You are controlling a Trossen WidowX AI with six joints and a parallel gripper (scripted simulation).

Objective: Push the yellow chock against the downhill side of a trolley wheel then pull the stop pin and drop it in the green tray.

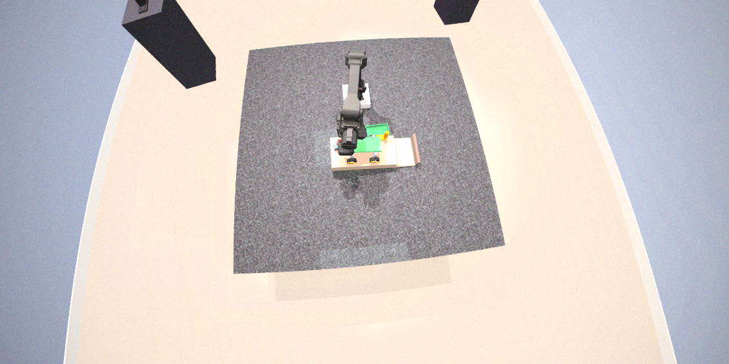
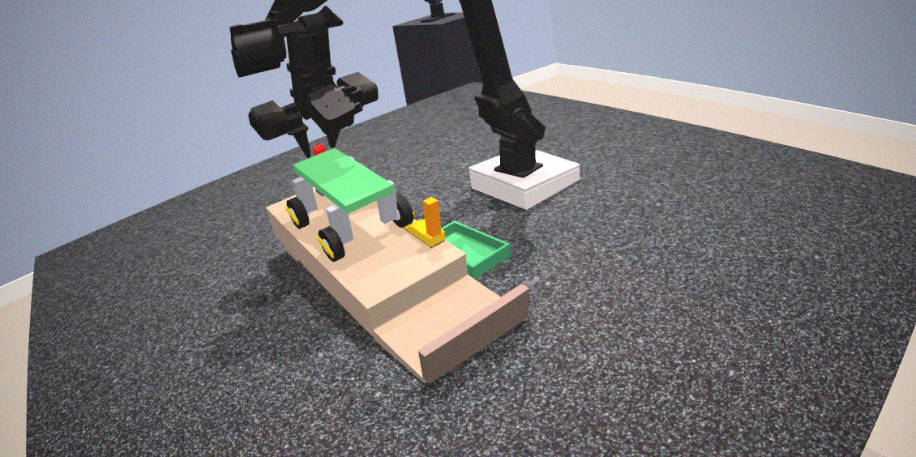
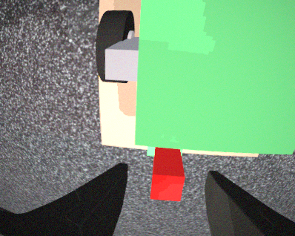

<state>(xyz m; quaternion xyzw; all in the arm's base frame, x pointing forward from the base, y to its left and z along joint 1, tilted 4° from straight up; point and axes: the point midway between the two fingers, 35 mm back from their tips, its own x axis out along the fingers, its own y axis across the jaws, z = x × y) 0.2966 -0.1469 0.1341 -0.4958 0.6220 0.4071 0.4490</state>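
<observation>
Right now the red-headed stop pin is 10 mm to the right of my gripper tip and 30 mm below it. Round my gripper tip: green tray 70 mm behind, 200 mm to the left, 170 mm below; green-topped trolley 40 mm ahead, 90 mm to the left, 50 mm below; yellow chock 10 mm behind, 200 mm to the left, 80 mm below.
</observation>
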